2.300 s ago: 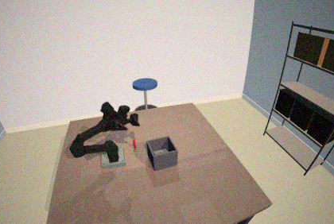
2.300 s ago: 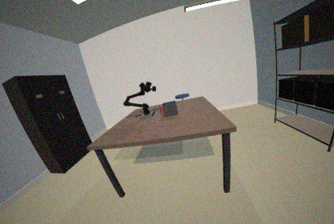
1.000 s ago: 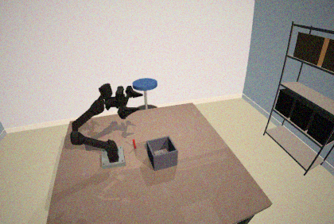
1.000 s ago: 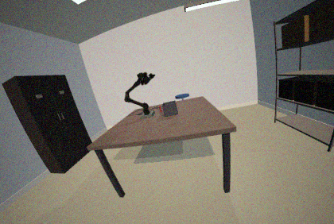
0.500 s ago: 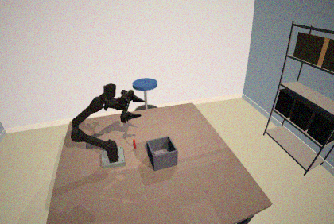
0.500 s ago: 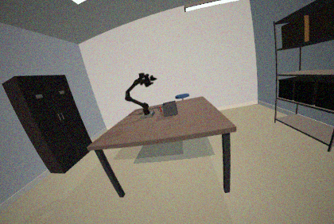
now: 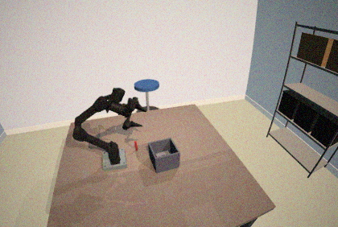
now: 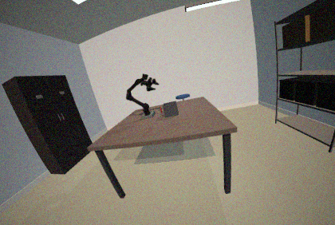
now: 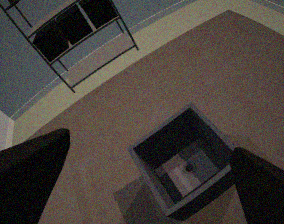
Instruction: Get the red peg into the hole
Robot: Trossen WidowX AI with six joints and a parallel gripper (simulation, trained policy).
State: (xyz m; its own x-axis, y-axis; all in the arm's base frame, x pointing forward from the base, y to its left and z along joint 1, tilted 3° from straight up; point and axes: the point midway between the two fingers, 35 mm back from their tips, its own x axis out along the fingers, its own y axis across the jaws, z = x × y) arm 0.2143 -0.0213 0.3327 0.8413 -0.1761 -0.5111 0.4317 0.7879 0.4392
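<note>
My gripper tip is 60 mm past the red peg, 150 mm to the right of it and 320 mm above it.
</note>
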